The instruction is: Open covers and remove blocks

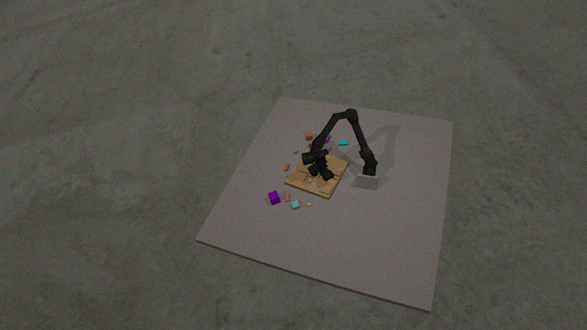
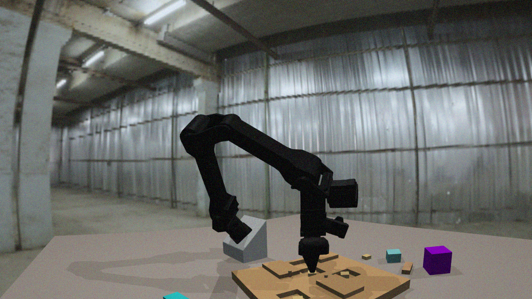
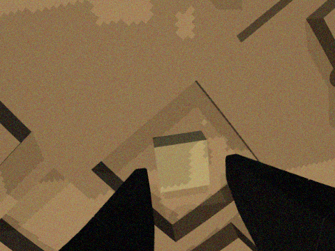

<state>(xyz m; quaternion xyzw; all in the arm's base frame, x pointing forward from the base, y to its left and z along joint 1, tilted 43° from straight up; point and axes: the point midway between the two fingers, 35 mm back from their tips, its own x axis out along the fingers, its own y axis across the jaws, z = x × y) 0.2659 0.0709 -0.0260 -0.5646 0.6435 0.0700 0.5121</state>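
Right now the light blue block is 7 cm ahead of my gripper tip, 24 cm to the left of it and 1 cm below it. Round my gripper tip: brown block (15 cm ahead, 22 cm to the right); teal block (1 cm behind, 31 cm to the right, 2 cm below); orange piece (14 cm ahead, 20 cm to the left, 2 cm below).
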